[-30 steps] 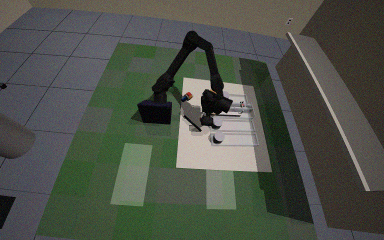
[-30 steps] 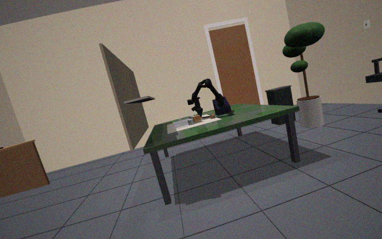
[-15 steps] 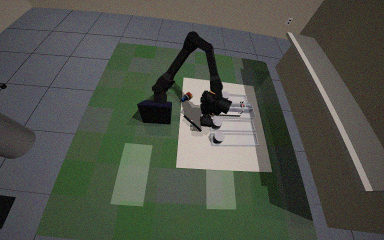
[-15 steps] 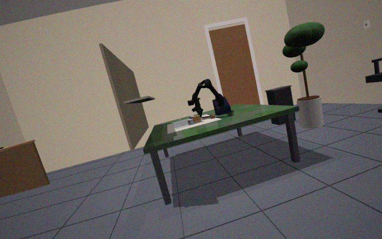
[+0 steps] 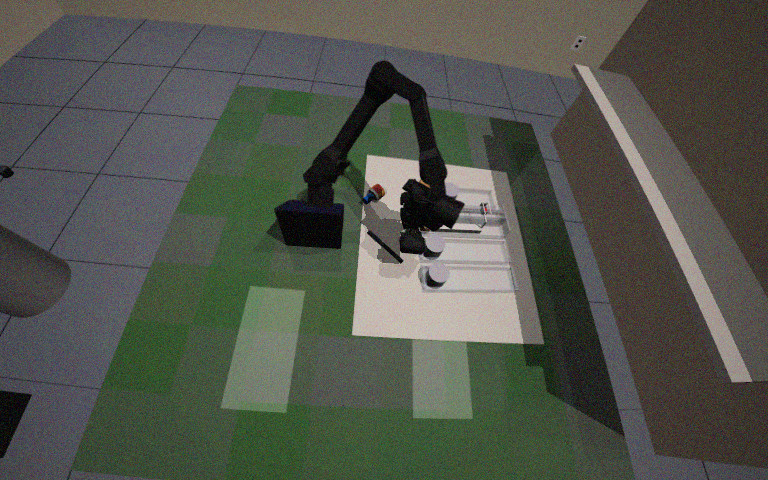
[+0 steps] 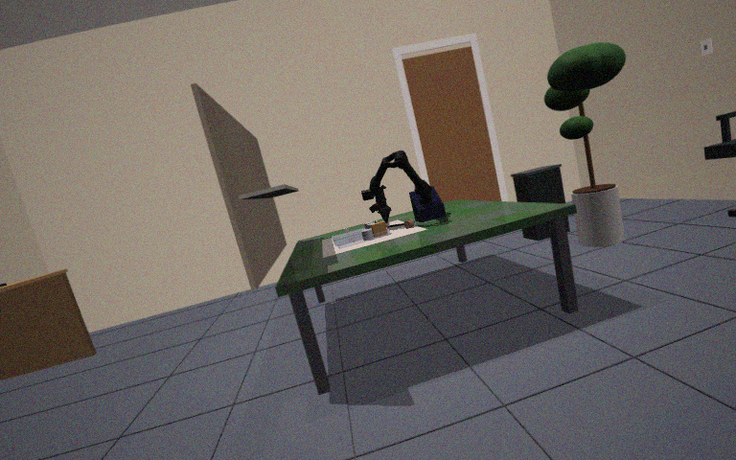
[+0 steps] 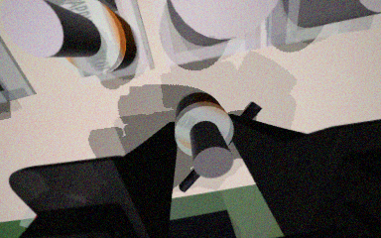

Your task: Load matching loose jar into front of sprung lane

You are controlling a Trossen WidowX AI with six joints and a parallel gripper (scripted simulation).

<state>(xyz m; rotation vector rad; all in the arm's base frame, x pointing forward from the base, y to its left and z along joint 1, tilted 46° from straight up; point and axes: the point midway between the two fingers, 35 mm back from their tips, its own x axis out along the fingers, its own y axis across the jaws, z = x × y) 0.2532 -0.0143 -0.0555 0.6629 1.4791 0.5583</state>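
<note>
My gripper tip is now 60 mm past the black stick, 10 mm to the left of it and 30 mm above it. The rest, counted from my gripper tip: brown box 90 mm ahead, 180 mm to the left; then red-and-blue jar 100 mm behind, 160 mm to the left, 20 mm below; then sprung lane 220 mm ahead, 80 mm to the left, 20 mm below.
</note>
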